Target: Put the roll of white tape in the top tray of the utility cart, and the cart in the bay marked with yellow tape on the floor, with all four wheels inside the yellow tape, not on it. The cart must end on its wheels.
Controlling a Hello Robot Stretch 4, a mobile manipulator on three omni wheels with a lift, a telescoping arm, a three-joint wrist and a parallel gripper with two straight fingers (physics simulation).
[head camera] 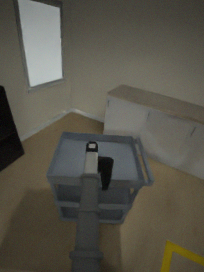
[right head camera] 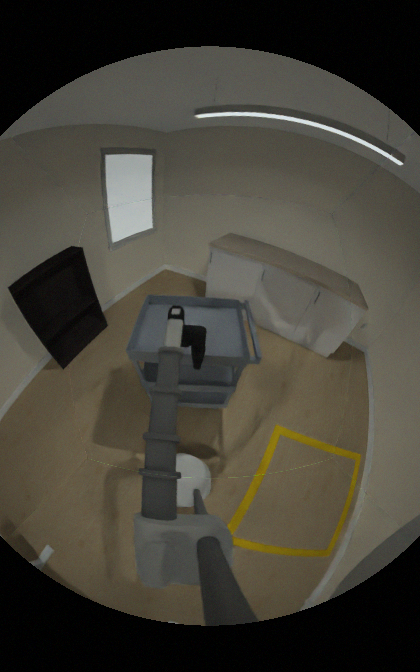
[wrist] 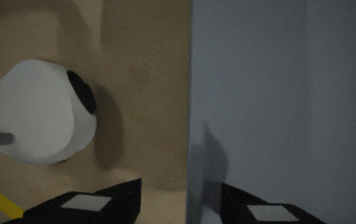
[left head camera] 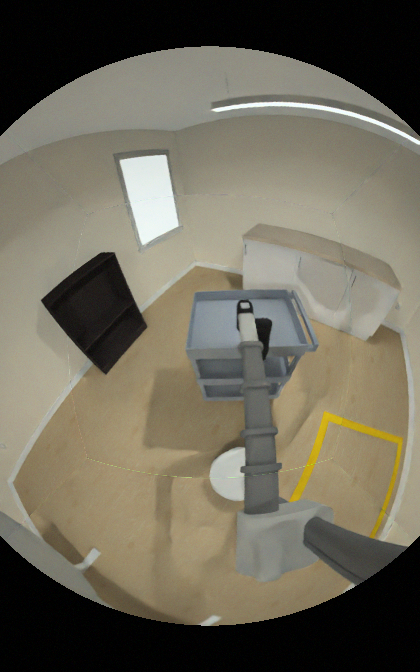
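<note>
The blue-grey utility cart (head camera: 65,180) (left head camera: 215,353) (right head camera: 215,358) stands upright outside the bay, its handle (head camera: 145,161) (left head camera: 304,320) (right head camera: 252,332) on the right side. No roll of white tape shows in any view; the arm hides part of the top tray. My gripper (head camera: 105,187) (left head camera: 265,355) (right head camera: 198,366) (wrist: 180,197) is open, pointing down at the cart's near side. In the wrist view the cart's edge runs between the fingertips, with floor on one side and the blue-grey cart (wrist: 260,100) on the other. The yellow tape bay (head camera: 185,251) (left head camera: 362,427) (right head camera: 317,442) (wrist: 9,206) lies to the right, nearer me.
A white cabinet (head camera: 150,131) (left head camera: 272,262) (right head camera: 235,275) with a wooden top stands behind the cart to the right. A dark shelf unit (left head camera: 82,274) (right head camera: 50,267) stands at the left wall. My round white base (left head camera: 227,475) (right head camera: 194,480) (wrist: 37,112) is below the arm. A wall runs along the bay's right side.
</note>
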